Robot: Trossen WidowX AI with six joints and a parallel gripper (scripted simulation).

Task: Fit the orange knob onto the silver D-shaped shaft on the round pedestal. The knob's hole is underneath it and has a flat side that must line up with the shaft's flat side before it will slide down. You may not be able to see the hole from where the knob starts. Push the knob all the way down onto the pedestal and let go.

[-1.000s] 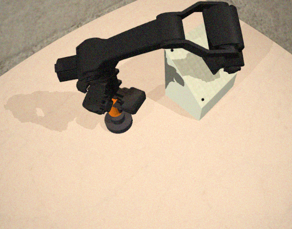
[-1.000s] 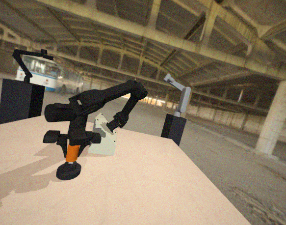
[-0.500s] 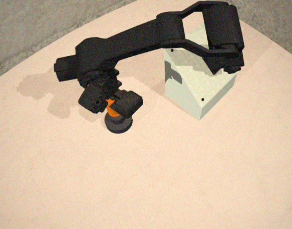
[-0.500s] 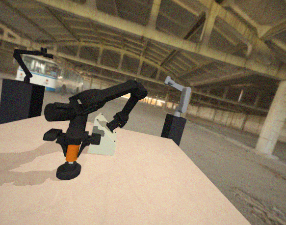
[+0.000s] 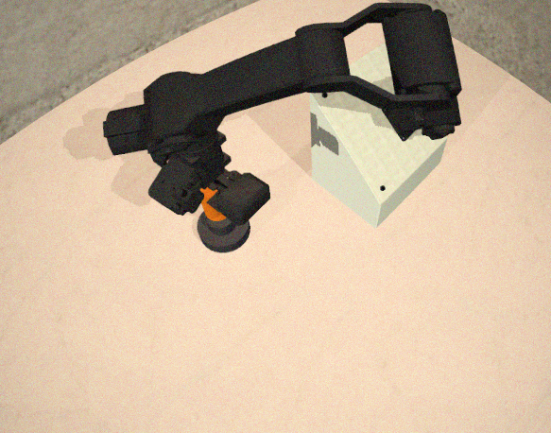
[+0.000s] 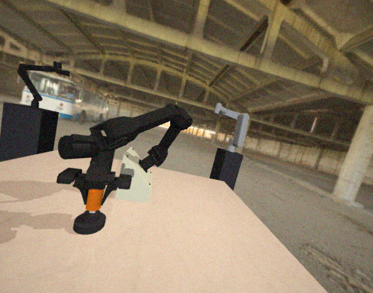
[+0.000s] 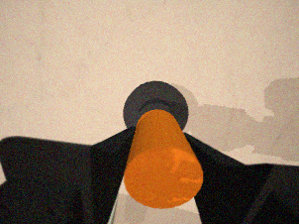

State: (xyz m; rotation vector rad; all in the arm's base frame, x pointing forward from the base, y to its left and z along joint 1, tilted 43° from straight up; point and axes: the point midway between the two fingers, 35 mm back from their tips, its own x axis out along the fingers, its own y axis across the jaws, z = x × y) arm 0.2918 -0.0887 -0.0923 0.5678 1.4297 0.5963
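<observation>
The orange knob is 3 cm above my gripper tip. From my gripper tip the other things lie so: dark round pedestal (4 cm below).
</observation>
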